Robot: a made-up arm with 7 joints. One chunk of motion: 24 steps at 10 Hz.
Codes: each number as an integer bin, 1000 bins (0 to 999) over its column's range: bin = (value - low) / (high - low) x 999, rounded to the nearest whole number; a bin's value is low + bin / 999 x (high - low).
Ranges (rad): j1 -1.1..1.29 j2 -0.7..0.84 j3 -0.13..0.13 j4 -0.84..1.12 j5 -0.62..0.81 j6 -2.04..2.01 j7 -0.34..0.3
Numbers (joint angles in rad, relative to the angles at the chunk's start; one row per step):
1: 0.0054 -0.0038 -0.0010 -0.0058 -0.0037 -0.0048 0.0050
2: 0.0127 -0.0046 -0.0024 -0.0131 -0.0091 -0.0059 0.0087
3: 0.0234 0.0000 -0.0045 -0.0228 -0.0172 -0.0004 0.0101
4: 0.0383 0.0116 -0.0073 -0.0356 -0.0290 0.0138 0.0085
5: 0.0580 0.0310 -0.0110 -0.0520 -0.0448 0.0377 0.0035
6: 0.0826 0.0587 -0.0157 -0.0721 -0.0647 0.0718 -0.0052
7: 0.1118 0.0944 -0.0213 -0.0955 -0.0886 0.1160 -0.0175
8: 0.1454 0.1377 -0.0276 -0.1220 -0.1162 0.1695 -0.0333
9: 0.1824 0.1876 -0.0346 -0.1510 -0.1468 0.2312 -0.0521
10: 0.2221 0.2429 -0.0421 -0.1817 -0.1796 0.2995 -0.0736
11: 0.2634 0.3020 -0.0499 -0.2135 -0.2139 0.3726 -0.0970
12: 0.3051 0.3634 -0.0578 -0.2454 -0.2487 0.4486 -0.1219
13: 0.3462 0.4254 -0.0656 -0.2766 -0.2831 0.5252 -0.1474
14: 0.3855 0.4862 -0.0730 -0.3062 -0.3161 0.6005 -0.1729
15: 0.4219 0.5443 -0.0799 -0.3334 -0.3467 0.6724 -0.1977
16: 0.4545 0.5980 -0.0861 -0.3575 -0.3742 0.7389 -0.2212
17: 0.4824 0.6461 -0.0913 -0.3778 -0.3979 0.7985 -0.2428
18: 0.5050 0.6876 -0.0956 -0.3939 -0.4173 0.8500 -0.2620
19: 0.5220 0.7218 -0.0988 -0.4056 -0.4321 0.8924 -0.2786
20: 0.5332 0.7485 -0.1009 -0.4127 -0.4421 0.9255 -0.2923
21: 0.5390 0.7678 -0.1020 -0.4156 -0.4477 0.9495 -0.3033
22: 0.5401 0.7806 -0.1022 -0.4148 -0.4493 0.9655 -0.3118
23: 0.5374 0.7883 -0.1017 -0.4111 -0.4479 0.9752 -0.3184
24: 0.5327 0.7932 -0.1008 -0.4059 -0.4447 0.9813 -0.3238
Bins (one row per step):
1: 462 452 496 425 431 502 539
2: 465 451 490 421 427 502 544
3: 470 454 482 417 421 503 546
4: 476 462 471 410 413 507 544
5: 484 474 457 402 402 512 536
6: 494 492 439 391 388 521 523
7: 507 515 418 379 371 532 503
8: 521 543 393 366 352 545 479
9: 536 576 367 351 331 560 449
10: 553 612 338 336 308 577 416
11: 570 650 308 319 284 595 379
12: 587 690 277 303 259 614 340
13: 604 730 247 287 235 633 301
14: 621 769 219 272 212 651 261
15: 636 807 192 258 191 669 222
16: 650 842 169 246 172 685 185
17: 661 873 149 236 155 700 152
18: 671 900 132 227 142 713 122
19: 678 922 120 221 131 723 96
20: 683 940 112 218 124 731 74
21: 685 952 108 216 120 737 57
22: 686 960 107 217 119 741 44
23: 684 965 109 219 120 744 34
24: 682 969 112 221 122 745 25

